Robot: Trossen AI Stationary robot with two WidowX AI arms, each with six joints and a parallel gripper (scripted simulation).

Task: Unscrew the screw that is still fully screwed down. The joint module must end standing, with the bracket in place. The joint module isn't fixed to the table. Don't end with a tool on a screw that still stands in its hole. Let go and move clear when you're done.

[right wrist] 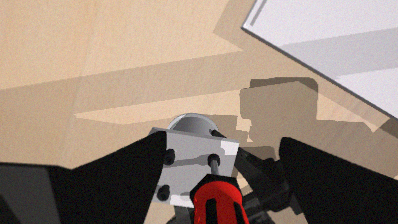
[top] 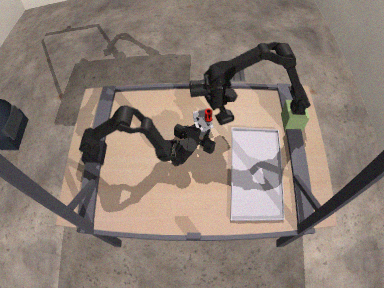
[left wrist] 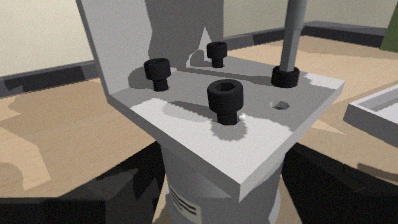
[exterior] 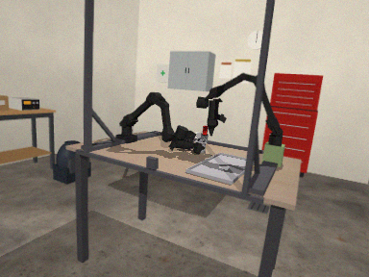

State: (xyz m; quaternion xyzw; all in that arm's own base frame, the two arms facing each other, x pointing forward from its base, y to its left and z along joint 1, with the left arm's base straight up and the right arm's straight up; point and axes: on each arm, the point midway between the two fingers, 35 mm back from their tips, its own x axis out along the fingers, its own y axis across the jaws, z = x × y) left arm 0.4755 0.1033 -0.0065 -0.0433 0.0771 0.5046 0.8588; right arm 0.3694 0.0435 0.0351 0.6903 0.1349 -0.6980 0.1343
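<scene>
Now: right hand 4 cm to the right of the red screwdriver, 3 cm above it and 1 cm past it. Also, from my right hand: shallow grey tray (24 cm behind, 14 cm below, 13 cm to the right); then joint module (12 cm below, 6 cm to the left); then l-shaped bracket (7 cm below, 6 cm to the left, 1 cm ahead).
My left hand is 2 cm short of the joint module, 2 cm to the left of it and 1 cm above it. Also, from my left hand: red screwdriver 1 cm ahead, 4 cm to the right, 9 cm above; dark frame rail 28 cm ahead, 3 cm to the right, 3 cm below; l-shaped bracket 2 cm ahead, 2 cm to the right, 4 cm above.
</scene>
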